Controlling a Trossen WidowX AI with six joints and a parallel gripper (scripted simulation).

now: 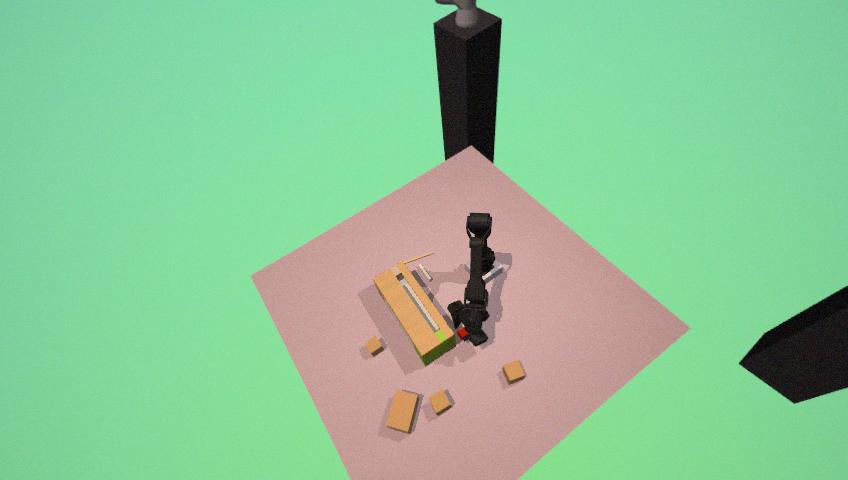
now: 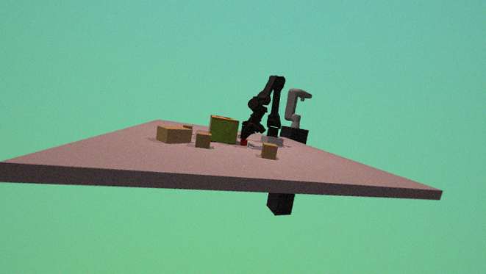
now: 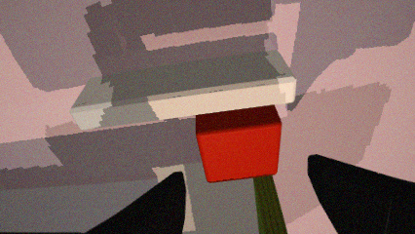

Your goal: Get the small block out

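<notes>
Now: the small red block 1 cm behind my gripper tip and 1 cm below it. From my gripper tip the other things lie so: box 4 cm ahead, 18 cm to the right, 3 cm above.
</notes>
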